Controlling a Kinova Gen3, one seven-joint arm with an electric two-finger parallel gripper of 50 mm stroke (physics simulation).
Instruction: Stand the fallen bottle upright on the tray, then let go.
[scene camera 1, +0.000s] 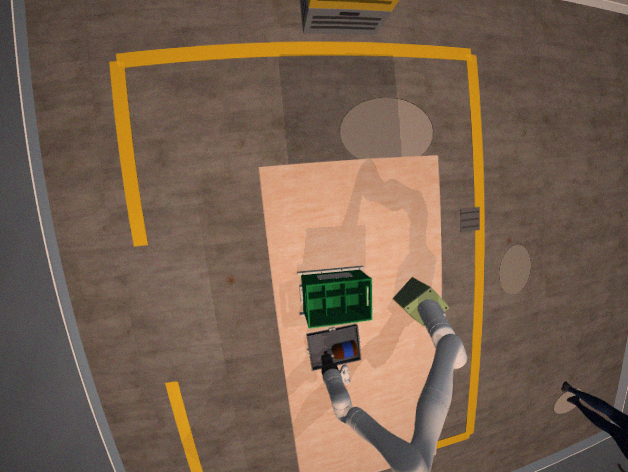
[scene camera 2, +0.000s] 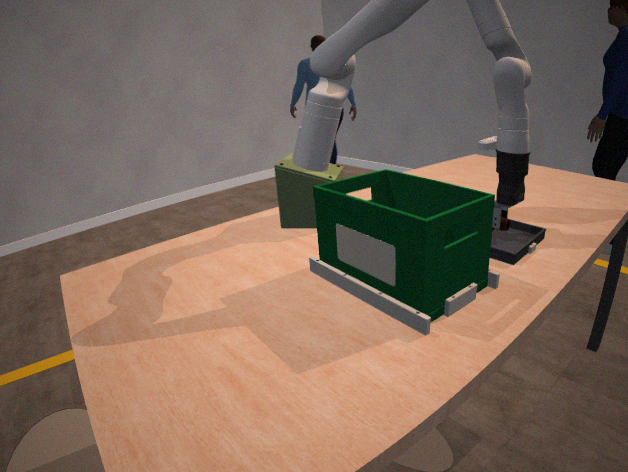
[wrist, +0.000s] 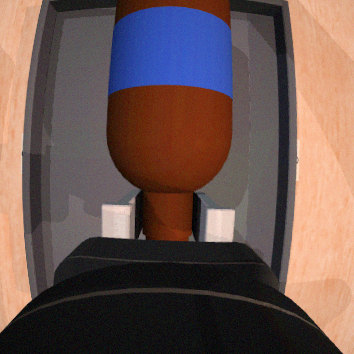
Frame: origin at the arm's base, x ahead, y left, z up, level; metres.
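Seen in the pictures: gripper, fingertip midpoint: (scene camera 1: 328, 352) (scene camera 2: 499, 225) (wrist: 167, 207); arm's base at its link origin: (scene camera 1: 427, 307) (scene camera 2: 310, 165).
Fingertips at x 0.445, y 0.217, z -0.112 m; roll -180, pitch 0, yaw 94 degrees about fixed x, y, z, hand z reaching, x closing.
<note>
Pixels of each thing's top centre, then the offset from my fingertips to it. "spot": a spot on its surface instead.
- brown bottle at its top centre: (wrist: 169, 107) (scene camera 1: 342, 355) dx -0.053, dy -0.004, dz +0.044 m
- dark grey tray at a spot on its surface: (wrist: 75, 125) spot: dx -0.048, dy -0.074, dz -0.030 m
- green crate at its top centre: (scene camera 2: 401, 189) (scene camera 1: 340, 303) dx -0.030, dy -0.304, dz +0.140 m
The brown bottle (scene camera 1: 345, 349) (wrist: 170, 135) with a blue band lies on its side in the dark grey tray (scene camera 1: 319, 339) (wrist: 75, 125). Its neck points toward my gripper and its body toward the opposite end of the tray. In the scene camera 2 view a small brown part of the bottle (scene camera 2: 505, 223) shows above the tray (scene camera 2: 530, 242), and the green crate hides the rest. My gripper (scene camera 1: 328, 353) (wrist: 167, 207) points down over the tray and is shut on the bottle's neck, one finger on each side. The fingertips' lower ends are hidden.
A green crate (scene camera 1: 339, 323) (scene camera 2: 370, 253) with compartments stands right beside the tray, with low grey rails (scene camera 2: 370, 295) around its foot. The arm's olive base block (scene camera 1: 413, 294) (scene camera 2: 299, 203) stands at the table's edge. Two people stand beyond the table in the scene camera 2 view.
</note>
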